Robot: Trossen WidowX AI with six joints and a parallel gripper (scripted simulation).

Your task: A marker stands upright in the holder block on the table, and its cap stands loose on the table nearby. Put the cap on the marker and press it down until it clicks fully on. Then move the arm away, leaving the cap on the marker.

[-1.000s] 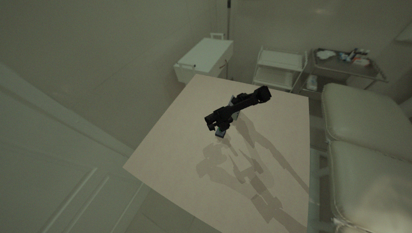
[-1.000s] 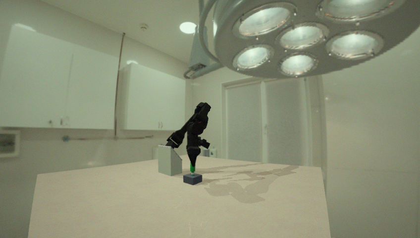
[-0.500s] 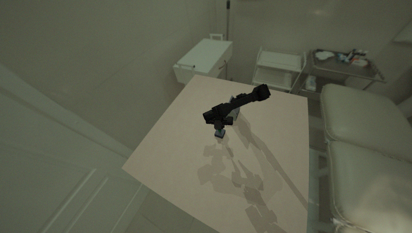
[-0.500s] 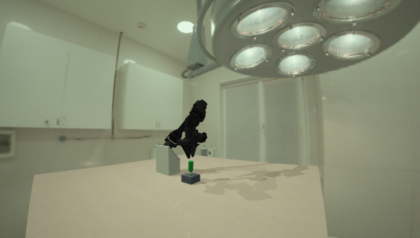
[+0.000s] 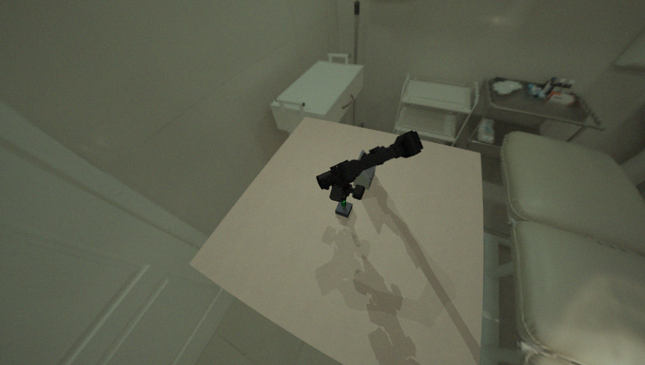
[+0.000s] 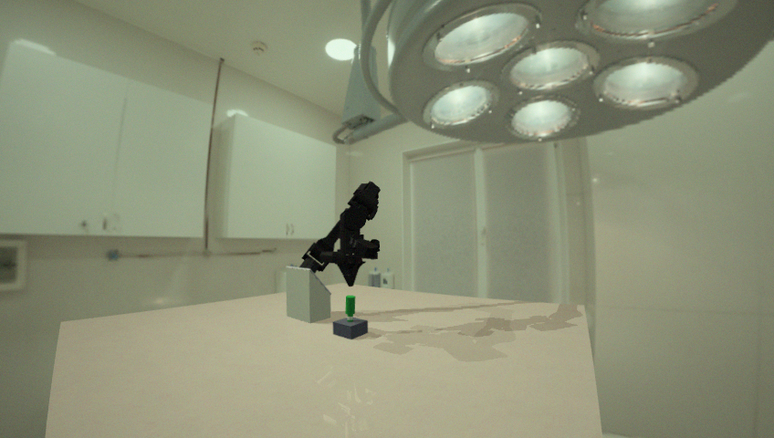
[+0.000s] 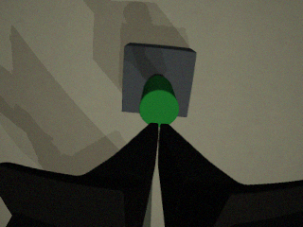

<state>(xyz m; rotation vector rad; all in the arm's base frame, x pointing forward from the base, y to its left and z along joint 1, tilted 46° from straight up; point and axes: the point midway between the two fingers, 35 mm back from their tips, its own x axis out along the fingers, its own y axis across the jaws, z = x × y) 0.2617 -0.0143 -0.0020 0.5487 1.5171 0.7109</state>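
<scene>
Now: gripper tip 5 cm above the green cap. From my gripper tip the other things lie so: holder block 12 cm below.
</scene>
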